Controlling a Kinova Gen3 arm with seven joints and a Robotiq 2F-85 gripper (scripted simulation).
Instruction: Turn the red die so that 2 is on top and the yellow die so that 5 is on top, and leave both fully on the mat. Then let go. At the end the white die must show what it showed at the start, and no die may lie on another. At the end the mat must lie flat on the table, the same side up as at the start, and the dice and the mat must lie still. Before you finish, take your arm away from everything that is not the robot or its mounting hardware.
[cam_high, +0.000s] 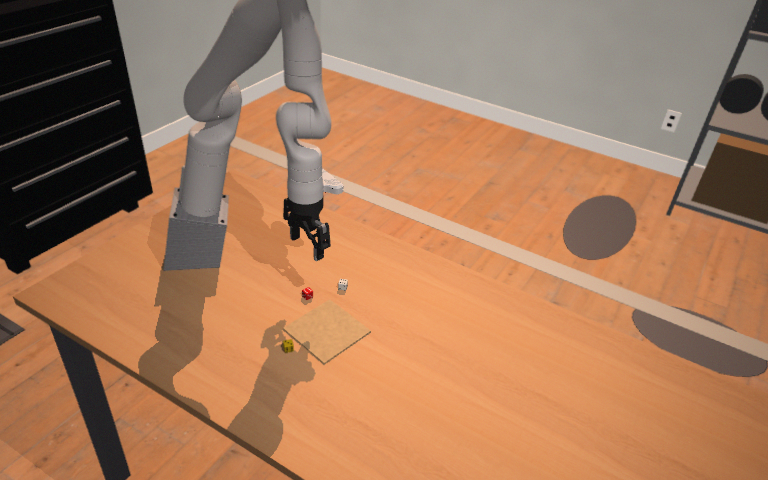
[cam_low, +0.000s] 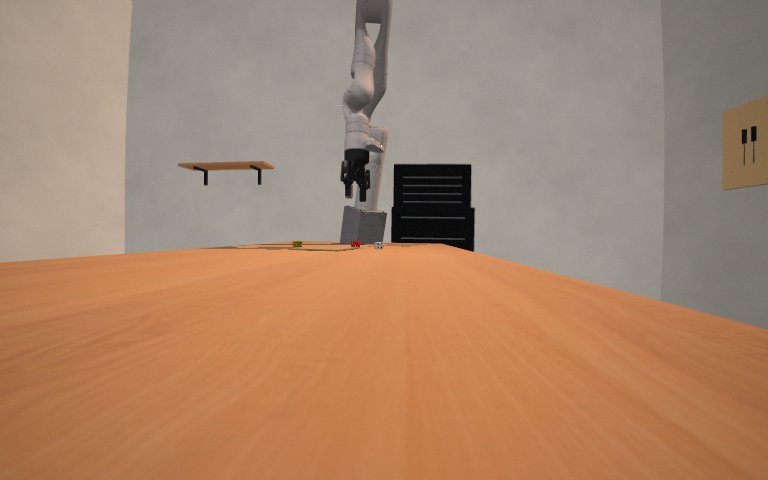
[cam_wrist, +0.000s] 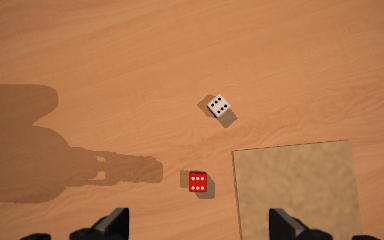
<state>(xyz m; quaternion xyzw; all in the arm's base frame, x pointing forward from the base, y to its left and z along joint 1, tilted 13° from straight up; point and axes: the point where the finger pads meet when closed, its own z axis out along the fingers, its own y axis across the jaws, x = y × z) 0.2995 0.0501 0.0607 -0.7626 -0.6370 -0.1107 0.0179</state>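
My gripper is now 140 mm above the red die. From my hand the other things lie so: white die: 140 mm below, 80 mm to the left, 40 mm ahead; then yellow die: 140 mm to the right, 140 mm below, 90 mm ahead; then tan mat: 150 mm below, 110 mm ahead, 50 mm to the right.
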